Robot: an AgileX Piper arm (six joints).
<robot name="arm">
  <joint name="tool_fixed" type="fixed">
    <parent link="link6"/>
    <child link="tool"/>
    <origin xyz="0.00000 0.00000 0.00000" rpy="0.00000 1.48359 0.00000"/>
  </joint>
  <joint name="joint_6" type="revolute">
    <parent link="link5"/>
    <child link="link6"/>
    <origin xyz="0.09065 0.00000 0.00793"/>
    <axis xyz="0.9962 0 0.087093"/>
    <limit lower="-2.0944" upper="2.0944"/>
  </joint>
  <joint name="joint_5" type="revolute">
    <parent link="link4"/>
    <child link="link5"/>
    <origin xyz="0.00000 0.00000 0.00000"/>
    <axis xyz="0 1 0"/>
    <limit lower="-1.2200" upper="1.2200"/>
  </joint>
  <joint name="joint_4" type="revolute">
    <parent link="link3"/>
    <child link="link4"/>
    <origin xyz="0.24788 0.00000 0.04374"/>
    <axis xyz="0.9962 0 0.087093"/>
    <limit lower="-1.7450" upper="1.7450"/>
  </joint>
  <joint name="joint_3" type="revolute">
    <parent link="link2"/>
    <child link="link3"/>
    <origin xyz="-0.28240 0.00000 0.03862"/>
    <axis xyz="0 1 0"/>
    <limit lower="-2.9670" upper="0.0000"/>
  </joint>
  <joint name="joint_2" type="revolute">
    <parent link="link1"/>
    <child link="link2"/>
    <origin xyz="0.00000 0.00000 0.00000"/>
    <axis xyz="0 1 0"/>
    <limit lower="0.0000" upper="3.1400"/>
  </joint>
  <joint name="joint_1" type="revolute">
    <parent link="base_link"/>
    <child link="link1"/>
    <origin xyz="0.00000 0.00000 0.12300"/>
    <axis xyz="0 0 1"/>
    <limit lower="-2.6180" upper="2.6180"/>
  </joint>
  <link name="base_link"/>
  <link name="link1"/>
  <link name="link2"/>
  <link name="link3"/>
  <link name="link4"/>
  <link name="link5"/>
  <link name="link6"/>
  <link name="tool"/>
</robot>
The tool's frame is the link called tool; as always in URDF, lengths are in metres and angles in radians.
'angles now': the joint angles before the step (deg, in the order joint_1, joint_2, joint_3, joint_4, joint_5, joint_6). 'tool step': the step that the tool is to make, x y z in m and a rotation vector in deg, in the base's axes. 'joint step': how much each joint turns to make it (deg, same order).
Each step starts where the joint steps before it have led.
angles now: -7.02, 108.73, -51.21, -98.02, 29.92, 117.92
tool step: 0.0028, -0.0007, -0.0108, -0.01, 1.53, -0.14
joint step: 0.00, 2.19, -0.63, -0.01, 0.24, 0.00
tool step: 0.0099, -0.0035, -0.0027, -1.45, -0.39, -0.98
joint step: 0.01, 2.16, -2.50, 0.02, 1.72, -0.04
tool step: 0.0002, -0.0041, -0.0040, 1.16, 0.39, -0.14
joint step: -0.92, 0.61, -0.25, -0.01, -1.36, 0.03
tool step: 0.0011, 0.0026, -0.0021, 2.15, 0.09, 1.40
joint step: -0.14, 0.03, -0.01, -0.01, -2.64, 0.00
